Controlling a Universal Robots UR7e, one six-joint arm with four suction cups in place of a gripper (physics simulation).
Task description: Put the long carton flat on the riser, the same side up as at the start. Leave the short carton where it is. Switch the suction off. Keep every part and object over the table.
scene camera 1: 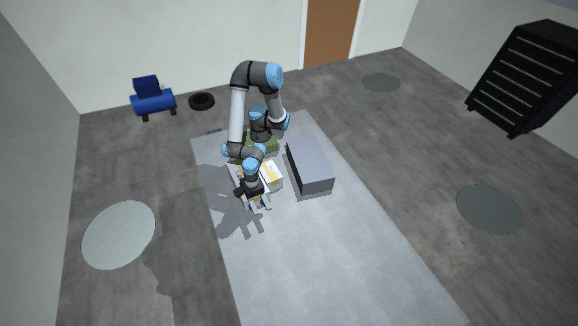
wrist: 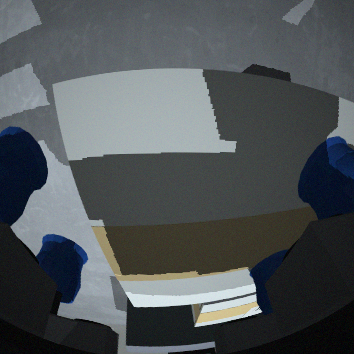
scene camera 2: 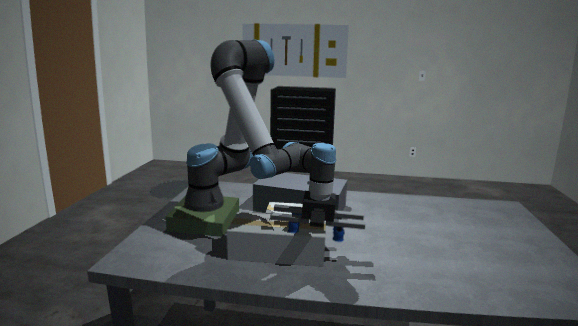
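Where they show: hand, its tool point: [wrist: 161, 218] [scene camera 2: 316, 232]; arm's base, origin of its link: [scene camera 1: 260, 135] [scene camera 2: 204, 203].
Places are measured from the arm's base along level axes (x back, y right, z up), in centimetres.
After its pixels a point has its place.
Observation:
The long carton [scene camera 1: 233, 171] @(x -26.6, y 27.1, z 3.6 cm) [scene camera 2: 267, 244] @(x -31.2, y 28.9, z -0.1 cm) [wrist: 140, 116] @(x -46.6, y 27.0, z 3.6 cm) is white with a tan tape band. It lies flat on the table, mostly in the arm's shadow. My suction gripper [scene camera 1: 255, 201] @(x -46.0, y 21.6, z 2.0 cm) [scene camera 2: 313, 229] @(x -46.0, y 21.6, z 2.0 cm) [wrist: 168, 225] @(x -46.0, y 21.6, z 2.0 cm) sits low over its near end. In the wrist view the two right-hand blue cups rest on the carton's top, and the two left-hand cups hang past its edge over the table. The short carton [scene camera 1: 271, 175] @(x -38.4, y 7.7, z 3.7 cm) [scene camera 2: 282, 204] @(x -31.9, y 3.7, z 3.5 cm) [wrist: 225, 310] @(x -39.7, y 8.7, z 3.7 cm) stands right beside the long one, toward the riser. The grey riser [scene camera 1: 310, 164] @(x -41.3, y -16.6, z 5.3 cm) [scene camera 2: 282, 185] @(x -29.3, y -12.4, z 5.3 cm) is a low block just beyond the short carton.
The arm's base stands on a green pad [scene camera 1: 272, 144] @(x -11.5, y -3.9, z -0.2 cm) [scene camera 2: 201, 219] @(x -3.5, y 13.0, z -1.0 cm) at the table's far end, close to the cartons. The table [scene camera 1: 317, 252] @(x -86.5, y 2.1, z -6.7 cm) [scene camera 2: 422, 245] @(x -83.5, y 8.3, z -6.7 cm) runs long toward the near side. A black drawer cabinet [scene camera 2: 301, 116] stands by the wall.

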